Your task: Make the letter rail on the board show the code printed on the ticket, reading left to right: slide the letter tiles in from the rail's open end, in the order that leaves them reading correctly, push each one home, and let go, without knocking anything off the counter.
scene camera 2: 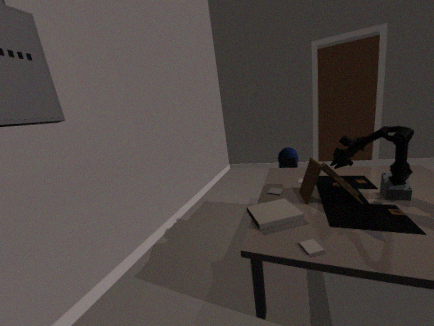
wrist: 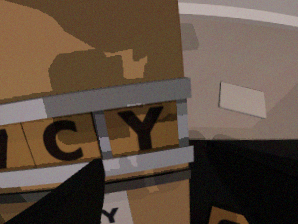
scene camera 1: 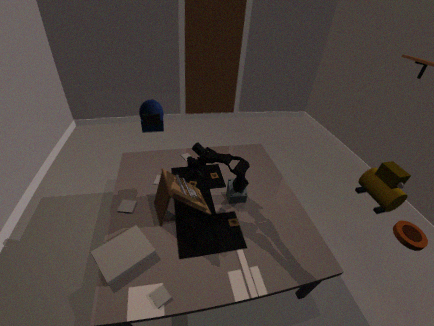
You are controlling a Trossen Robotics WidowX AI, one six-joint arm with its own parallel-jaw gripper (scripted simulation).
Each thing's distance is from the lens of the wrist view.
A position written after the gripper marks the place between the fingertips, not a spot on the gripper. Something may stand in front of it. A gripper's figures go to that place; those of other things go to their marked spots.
gripper (wrist: pixel 156 157): 0.10 m
letter board (wrist: pixel 64 64): 0.14 m
